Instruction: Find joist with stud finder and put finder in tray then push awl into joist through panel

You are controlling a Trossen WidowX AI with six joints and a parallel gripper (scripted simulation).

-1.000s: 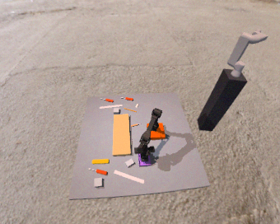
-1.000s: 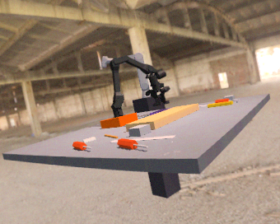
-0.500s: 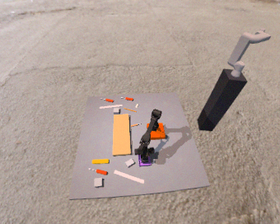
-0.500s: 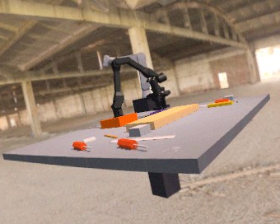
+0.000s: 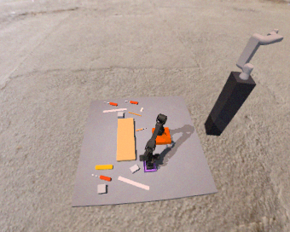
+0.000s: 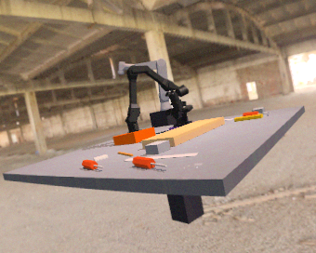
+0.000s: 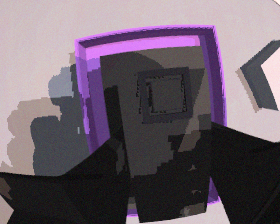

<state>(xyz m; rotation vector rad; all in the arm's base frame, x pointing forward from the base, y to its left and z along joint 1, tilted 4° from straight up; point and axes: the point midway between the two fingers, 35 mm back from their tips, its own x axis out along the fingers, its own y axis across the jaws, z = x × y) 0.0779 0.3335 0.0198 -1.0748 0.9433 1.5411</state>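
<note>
My gripper tip is now 3 cm above the purple tray and 1 cm to the left of it. Also, from my gripper tip: stud finder 2 cm above, 1 cm to the left; awl 41 cm to the right, 12 cm ahead, 3 cm below; yellow bar 43 cm ahead, 9 cm to the left, 3 cm below.
</note>
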